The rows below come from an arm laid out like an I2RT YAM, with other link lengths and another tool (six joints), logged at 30 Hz.
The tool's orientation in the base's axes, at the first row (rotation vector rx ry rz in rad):
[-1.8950 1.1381 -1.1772]
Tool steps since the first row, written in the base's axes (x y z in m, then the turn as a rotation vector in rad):
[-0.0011 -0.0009 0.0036 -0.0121 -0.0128 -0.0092]
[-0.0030 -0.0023 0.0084 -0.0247 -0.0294 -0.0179]
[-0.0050 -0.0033 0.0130 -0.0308 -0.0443 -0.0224]
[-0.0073 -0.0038 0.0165 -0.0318 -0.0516 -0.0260]
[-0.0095 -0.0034 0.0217 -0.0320 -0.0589 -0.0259]
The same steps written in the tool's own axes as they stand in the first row. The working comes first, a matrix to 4 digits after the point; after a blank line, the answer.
The tool's axes in the first row as the columns of a matrix, in the base's axes (used below as rounded here):
[0.2290 -0.3406 0.9119]
[-0.8999 -0.4313 0.0649]
[0.3712 -0.8355 -0.4052]

[0.0019 -0.0022 -0.0025 0.0053 0.0173 -0.0081]
[0.0045 -0.0050 -0.0063 0.0142 0.0360 -0.0172]
[0.0067 -0.0077 -0.0100 0.0245 0.0483 -0.0219]
[0.0079 -0.0097 -0.0136 0.0295 0.0548 -0.0218]
[0.0089 -0.0134 -0.0177 0.0361 0.0579 -0.0225]

